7 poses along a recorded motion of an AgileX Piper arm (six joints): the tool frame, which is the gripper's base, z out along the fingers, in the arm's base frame.
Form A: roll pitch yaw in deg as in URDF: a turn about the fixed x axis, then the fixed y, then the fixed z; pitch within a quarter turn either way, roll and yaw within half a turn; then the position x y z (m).
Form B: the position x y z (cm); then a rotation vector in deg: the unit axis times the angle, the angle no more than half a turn. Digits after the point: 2 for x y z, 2 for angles.
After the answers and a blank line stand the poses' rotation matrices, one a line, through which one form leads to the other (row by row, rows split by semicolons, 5 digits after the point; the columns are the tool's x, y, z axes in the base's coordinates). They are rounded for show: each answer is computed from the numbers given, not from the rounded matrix.
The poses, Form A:
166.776 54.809 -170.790 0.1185 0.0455 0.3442
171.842 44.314 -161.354 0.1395 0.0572 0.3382
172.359 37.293 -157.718 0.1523 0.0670 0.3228
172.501 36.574 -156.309 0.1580 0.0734 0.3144
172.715 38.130 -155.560 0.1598 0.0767 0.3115
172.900 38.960 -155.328 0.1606 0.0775 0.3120
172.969 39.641 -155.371 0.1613 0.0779 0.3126
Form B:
11.85 4.55 34.42 -17.53 124.06 19.66
13.95 5.72 33.82 -26.01 133.97 18.60
15.23 6.70 32.28 -30.95 140.39 18.79
15.80 7.34 31.44 -32.74 140.83 19.08
15.98 7.67 31.15 -33.35 139.13 19.36
16.06 7.75 31.20 -33.43 138.26 19.37
16.13 7.79 31.26 -33.24 137.60 19.37

-0.56887 -0.34035 0.74870; -0.09224 0.93101 0.35314; -0.81724 0.13183 -0.56102
-0.67797 -0.41041 0.60985; -0.22877 0.90623 0.35555; -0.69859 0.10153 -0.70828
-0.73614 -0.45035 0.50525; -0.30164 0.88657 0.35073; -0.60589 0.10578 -0.78848
-0.73541 -0.46958 0.48854; -0.32268 0.87665 0.35688; -0.59586 0.10481 -0.79622
-0.71613 -0.48168 0.50512; -0.32545 0.87065 0.36884; -0.61745 0.09975 -0.78026
-0.70660 -0.48485 0.51540; -0.32458 0.86930 0.37277; -0.62878 0.09611 -0.77162
-0.70000 -0.48459 0.52456; -0.32091 0.86965 0.37514; -0.63798 0.09426 -0.76427

